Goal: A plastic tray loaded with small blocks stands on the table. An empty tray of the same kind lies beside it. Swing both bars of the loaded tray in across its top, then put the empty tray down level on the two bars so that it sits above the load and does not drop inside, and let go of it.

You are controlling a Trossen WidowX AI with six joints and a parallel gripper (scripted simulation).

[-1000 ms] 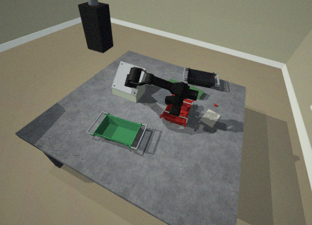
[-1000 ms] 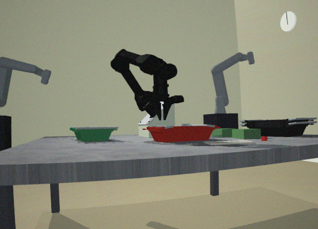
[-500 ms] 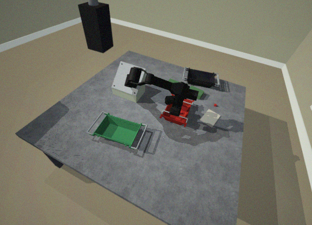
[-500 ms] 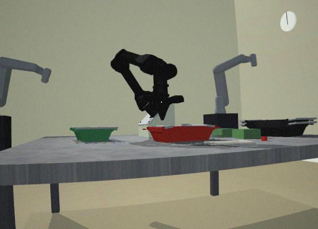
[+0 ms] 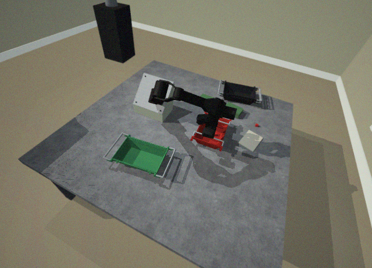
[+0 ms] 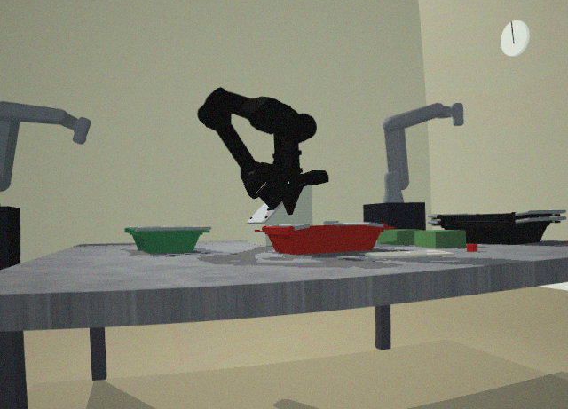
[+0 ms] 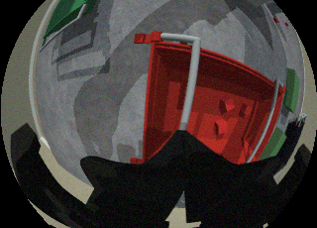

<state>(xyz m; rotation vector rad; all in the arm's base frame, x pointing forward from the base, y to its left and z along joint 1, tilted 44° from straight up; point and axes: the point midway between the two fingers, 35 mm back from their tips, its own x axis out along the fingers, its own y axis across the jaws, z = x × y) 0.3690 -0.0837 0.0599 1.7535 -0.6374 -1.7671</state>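
My gripper tip is now 29 cm past the green tray, 26 cm to the left of it and 4 cm above it. From my gripper tip the other things lie so: pale flat card (24 cm ahead, 15 cm to the left, 9 cm below); then small red cube (30 cm to the left, 26 cm ahead, 8 cm below).
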